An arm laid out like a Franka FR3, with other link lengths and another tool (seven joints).
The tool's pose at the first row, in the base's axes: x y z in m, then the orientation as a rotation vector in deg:
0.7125, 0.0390, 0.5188, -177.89, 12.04, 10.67
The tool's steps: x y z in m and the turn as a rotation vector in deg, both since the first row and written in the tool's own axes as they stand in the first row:
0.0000, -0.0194, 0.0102, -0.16, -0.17, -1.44
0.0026, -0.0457, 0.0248, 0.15, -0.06, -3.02
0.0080, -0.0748, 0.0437, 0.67, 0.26, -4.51
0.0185, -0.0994, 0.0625, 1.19, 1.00, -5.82
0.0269, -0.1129, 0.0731, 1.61, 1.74, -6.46
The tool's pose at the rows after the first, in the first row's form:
0.7139, 0.0585, 0.5090, -178.07, 9.79, 10.93
0.7183, 0.0847, 0.4946, -177.81, 7.35, 10.67
0.7254, 0.1134, 0.4757, -177.34, 5.07, 10.05
0.7369, 0.1370, 0.4561, -176.91, 3.10, 8.80
0.7457, 0.1496, 0.4448, -176.57, 2.16, 7.58

